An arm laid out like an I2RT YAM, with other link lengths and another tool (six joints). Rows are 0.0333 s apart.
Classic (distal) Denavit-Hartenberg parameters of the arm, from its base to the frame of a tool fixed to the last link. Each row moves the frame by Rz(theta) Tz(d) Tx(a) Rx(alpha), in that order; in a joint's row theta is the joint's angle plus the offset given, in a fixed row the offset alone. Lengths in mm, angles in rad.
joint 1: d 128.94  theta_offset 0  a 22.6  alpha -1.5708
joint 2: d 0  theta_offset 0  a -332.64  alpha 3.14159
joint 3: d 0  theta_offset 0.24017  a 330.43  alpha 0
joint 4: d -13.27  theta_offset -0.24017  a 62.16  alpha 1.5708
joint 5: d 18.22  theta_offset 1.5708  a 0  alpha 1.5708
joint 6: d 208  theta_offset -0.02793  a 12.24  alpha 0.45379
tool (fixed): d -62.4  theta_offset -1.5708  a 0  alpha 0
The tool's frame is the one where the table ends.
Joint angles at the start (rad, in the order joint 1, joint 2, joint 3, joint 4, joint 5, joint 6): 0.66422 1.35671 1.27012 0.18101 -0.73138 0.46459
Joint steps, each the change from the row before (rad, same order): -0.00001 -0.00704 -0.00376 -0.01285 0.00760 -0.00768; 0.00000 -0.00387 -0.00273 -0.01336 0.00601 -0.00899; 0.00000 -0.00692 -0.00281 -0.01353 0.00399 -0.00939; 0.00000 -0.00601 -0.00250 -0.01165 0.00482 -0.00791; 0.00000 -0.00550 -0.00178 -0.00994 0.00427 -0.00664; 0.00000 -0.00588 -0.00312 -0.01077 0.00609 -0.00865; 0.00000 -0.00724 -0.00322 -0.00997 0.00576 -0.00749; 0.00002 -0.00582 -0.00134 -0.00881 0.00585 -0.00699; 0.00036 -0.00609 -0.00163 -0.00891 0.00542 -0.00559; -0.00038 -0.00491 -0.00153 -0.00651 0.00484 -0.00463; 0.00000 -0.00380 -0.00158 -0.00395 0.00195 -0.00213; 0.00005 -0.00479 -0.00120 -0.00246 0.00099 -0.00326
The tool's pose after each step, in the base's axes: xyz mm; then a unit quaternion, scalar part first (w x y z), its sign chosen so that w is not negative. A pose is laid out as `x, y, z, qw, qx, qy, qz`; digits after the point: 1 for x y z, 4 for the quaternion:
288.2, 370.5, 472.0, 0.6231, -0.4780, -0.1981, -0.5865
288.0, 369.2, 469.9, 0.6192, -0.4817, -0.1988, -0.5874
286.7, 367.3, 469.1, 0.6160, -0.4840, -0.2003, -0.5884
285.7, 365.6, 468.4, 0.6128, -0.4861, -0.2013, -0.5896
284.8, 364.1, 468.0, 0.6101, -0.4876, -0.2021, -0.5909
284.1, 362.3, 467.1, 0.6064, -0.4896, -0.2031, -0.5927
282.9, 360.4, 466.7, 0.6032, -0.4910, -0.2039, -0.5946
282.2, 358.7, 466.9, 0.6001, -0.4919, -0.2046, -0.5968
281.1, 357.1, 467.1, 0.5974, -0.4930, -0.2050, -0.5984
280.6, 355.6, 467.2, 0.5949, -0.4938, -0.2052, -0.6002
279.8, 354.6, 467.2, 0.5938, -0.4943, -0.2053, -0.6008
278.7, 353.5, 468.2, 0.5931, -0.4932, -0.2063, -0.6020

